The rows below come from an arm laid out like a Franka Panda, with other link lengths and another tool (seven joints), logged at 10 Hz.
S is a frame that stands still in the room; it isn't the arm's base.
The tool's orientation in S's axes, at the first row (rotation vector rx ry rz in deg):
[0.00, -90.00, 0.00]
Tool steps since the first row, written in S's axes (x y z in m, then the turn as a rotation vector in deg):
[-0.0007, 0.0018, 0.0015, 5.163, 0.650, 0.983]
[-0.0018, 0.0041, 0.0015, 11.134, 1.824, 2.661]
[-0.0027, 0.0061, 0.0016, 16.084, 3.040, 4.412]
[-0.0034, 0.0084, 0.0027, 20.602, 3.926, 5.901]
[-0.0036, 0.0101, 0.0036, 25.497, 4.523, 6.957]
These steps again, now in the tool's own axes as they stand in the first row. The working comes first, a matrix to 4 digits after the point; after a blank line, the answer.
The tool's axes in the first row as the columns of a matrix, in S's axes (used below as rounded here):
[0.0000, 0.0000, -1.0000]
[0.0000, 1.0000, 0.0000]
[1.0000, 0.0000, 0.0000]

[0.0015, 0.0018, 0.0007, 0.983, 0.650, -5.163]
[0.0015, 0.0041, 0.0018, 2.661, 1.824, -11.134]
[0.0016, 0.0061, 0.0027, 4.412, 3.040, -16.084]
[0.0027, 0.0084, 0.0034, 5.901, 3.926, -20.602]
[0.0036, 0.0101, 0.0036, 6.957, 4.523, -25.497]

